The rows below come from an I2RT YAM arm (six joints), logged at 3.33 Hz.
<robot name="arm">
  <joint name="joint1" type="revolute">
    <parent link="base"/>
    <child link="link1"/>
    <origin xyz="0 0 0.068"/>
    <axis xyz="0 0 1"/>
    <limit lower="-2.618" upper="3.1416"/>
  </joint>
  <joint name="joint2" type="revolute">
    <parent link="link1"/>
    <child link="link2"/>
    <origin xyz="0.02 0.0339 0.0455"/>
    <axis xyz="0 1 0"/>
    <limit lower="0" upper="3.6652"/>
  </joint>
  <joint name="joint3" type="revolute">
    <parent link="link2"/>
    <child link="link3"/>
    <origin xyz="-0.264 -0.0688 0"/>
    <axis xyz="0 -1 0"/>
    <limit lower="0" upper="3.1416"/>
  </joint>
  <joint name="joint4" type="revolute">
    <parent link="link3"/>
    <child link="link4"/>
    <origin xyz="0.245 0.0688 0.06"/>
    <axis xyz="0 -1 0"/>
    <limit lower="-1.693" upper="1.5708"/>
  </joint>
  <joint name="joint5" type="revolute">
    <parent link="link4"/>
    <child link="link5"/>
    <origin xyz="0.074 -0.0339 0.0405"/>
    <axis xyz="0 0 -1"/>
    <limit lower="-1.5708" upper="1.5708"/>
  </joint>
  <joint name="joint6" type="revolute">
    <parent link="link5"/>
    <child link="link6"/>
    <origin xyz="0.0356 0 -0.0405"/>
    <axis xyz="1 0 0"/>
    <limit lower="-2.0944" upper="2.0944"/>
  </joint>
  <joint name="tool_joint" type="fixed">
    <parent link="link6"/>
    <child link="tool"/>
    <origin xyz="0 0 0" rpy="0 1.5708 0"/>
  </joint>
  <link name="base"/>
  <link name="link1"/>
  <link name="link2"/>
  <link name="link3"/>
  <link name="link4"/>
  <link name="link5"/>
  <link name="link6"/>
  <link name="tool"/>
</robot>
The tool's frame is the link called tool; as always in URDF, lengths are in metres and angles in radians.
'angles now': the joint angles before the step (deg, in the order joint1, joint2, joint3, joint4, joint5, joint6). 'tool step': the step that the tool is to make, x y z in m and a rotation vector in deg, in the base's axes. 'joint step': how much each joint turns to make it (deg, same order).
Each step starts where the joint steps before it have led.
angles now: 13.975, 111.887, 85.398, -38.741, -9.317, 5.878
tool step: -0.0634, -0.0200, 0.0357, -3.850, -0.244, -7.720
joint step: 0.005, -15.667, -11.341, -4.451, 6.681, 5.458
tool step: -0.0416, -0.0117, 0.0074, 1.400, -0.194, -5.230
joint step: -0.134, -9.834, -8.502, -0.612, 0.965, 5.176
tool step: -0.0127, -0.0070, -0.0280, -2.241, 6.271, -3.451
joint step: -0.534, 0.368, -5.017, -1.204, 1.750, 2.438
